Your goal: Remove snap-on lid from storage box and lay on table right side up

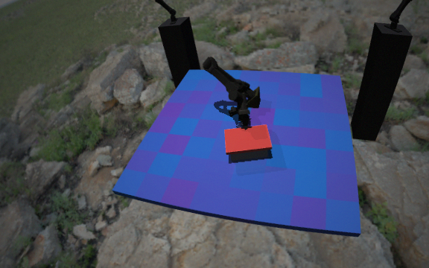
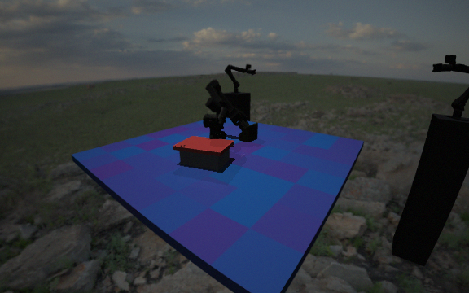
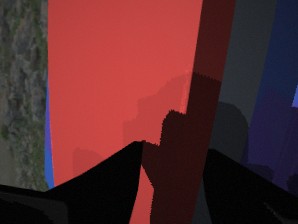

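My gripper tip is 7 cm short of the red lid and 2 cm to the right of it. The rest, counted from my gripper tip: storage box 7 cm ahead, 2 cm to the left, 4 cm below.
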